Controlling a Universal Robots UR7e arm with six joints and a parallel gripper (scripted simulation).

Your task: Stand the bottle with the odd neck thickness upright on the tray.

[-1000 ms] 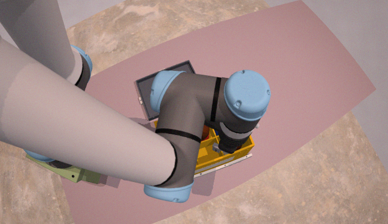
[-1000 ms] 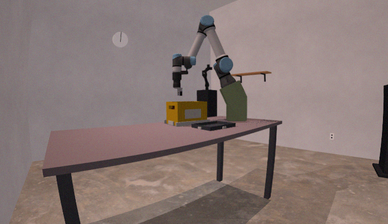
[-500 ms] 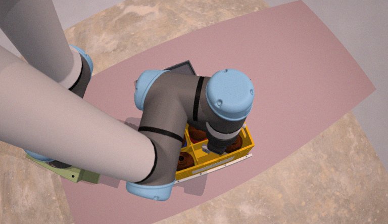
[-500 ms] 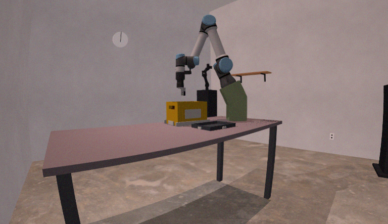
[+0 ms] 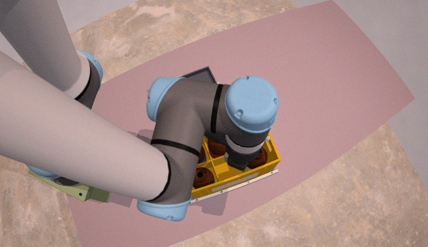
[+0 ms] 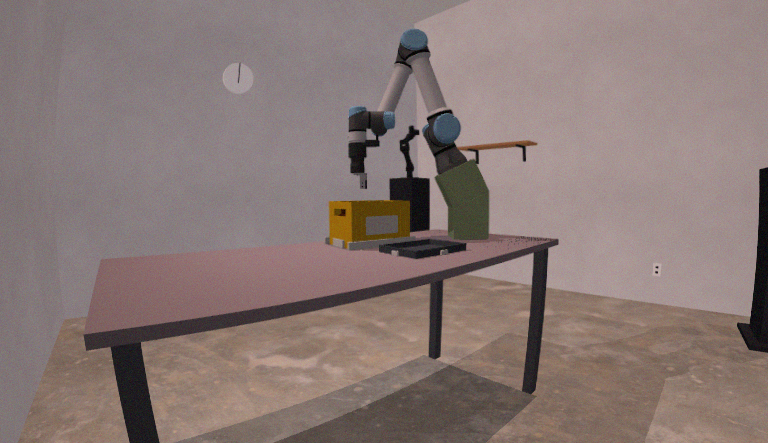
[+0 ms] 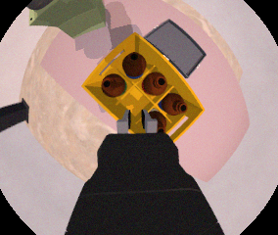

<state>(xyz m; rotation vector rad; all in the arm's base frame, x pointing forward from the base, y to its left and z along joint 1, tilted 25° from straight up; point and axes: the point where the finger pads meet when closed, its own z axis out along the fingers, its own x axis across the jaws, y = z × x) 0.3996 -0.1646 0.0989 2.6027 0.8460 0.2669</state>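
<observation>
The crate lies 16 cm below my hand, 4 cm to the left of it and 1 cm ahead of it. From my hand the other things lie so: glass bottle (16 cm below, 9 cm ahead, 1 cm to the right); then dark tray (32 cm to the left, 23 cm below, 2 cm ahead).
</observation>
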